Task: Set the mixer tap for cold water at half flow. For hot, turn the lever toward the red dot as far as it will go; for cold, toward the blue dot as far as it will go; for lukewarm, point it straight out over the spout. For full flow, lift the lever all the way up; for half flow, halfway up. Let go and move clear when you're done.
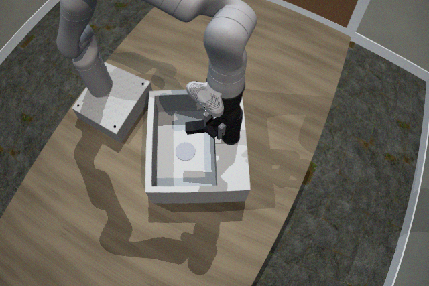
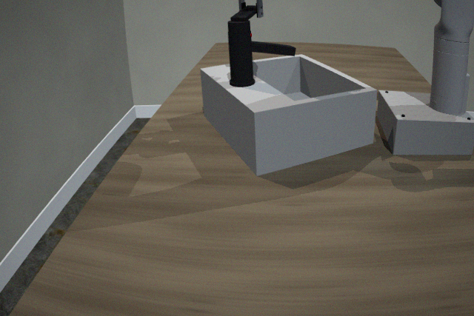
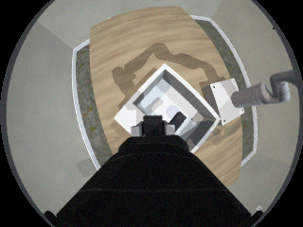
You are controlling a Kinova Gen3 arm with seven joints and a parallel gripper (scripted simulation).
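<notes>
Now: the black lever 2 cm to the left of my hand and 1 cm ahead of it. Round my hand: black mixer tap 5 cm to the left, 5 cm below, 1 cm ahead; white sink 25 cm below, 8 cm behind, 1 cm to the left.
</notes>
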